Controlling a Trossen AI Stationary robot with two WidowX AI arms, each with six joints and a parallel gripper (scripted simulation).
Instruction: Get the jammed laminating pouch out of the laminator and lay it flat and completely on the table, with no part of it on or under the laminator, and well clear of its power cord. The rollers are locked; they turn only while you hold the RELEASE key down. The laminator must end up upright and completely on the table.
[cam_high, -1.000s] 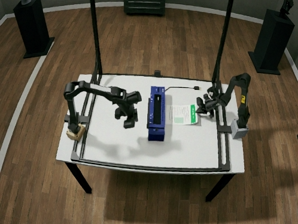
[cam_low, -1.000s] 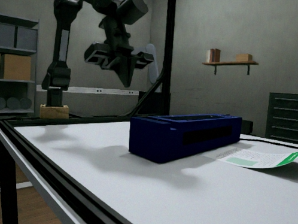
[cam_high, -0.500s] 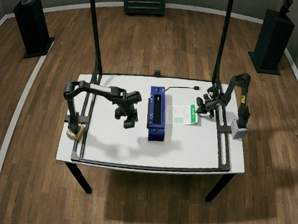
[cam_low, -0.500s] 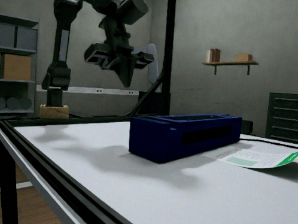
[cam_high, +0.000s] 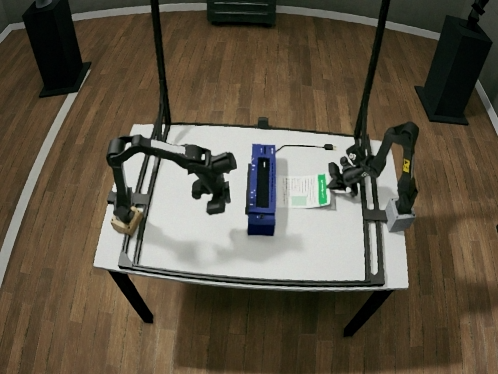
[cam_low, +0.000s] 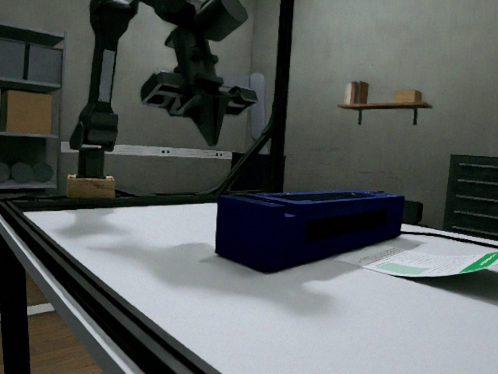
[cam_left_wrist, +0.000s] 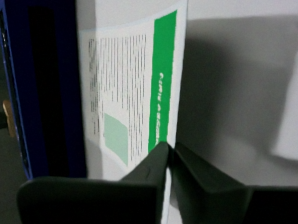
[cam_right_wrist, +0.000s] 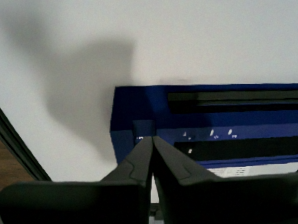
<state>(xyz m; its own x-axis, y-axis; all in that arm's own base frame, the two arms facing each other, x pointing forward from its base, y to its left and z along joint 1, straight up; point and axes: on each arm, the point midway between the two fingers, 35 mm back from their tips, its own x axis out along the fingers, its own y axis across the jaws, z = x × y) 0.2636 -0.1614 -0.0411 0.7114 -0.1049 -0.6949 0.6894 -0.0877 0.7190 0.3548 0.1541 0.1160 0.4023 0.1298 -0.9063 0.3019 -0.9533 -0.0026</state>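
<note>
The plug lies 24 cm behind my left hand, 5 cm below it and 4 cm to the left of it.
</note>
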